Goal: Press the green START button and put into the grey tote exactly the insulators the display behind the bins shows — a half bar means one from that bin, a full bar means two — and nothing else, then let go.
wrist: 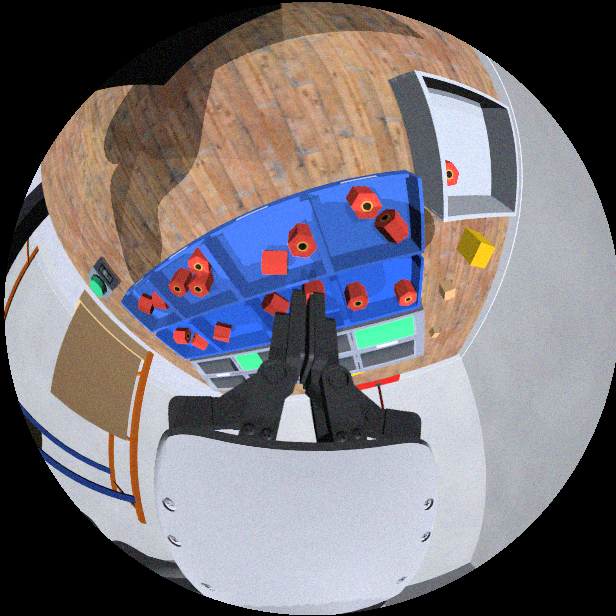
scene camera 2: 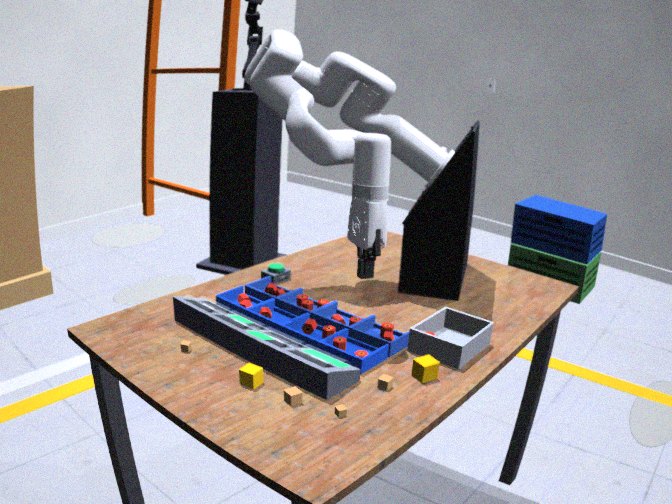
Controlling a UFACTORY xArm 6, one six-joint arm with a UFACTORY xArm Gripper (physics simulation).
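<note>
The blue bin tray [scene camera 2: 312, 322] holds several red insulators in its compartments and also shows in the wrist view [wrist: 287, 264]. The grey display bar [scene camera 2: 265, 344] beside it shows green bars; in the wrist view [wrist: 321, 347] one wide bar and one short bar are visible, the rest is partly hidden by my fingers. The grey tote [scene camera 2: 450, 336] holds one red insulator [wrist: 451, 172]. The green START button [scene camera 2: 276, 268] sits at the tray's far end. My gripper [scene camera 2: 366, 271] is shut and empty, hanging above the table behind the bins.
A tall black wedge panel [scene camera 2: 442, 227] stands right of the gripper. Two yellow cubes [scene camera 2: 425, 367] [scene camera 2: 251, 375] and several small wooden cubes [scene camera 2: 293, 396] lie near the table's front. Blue and green crates [scene camera 2: 559, 241] stand at the right corner.
</note>
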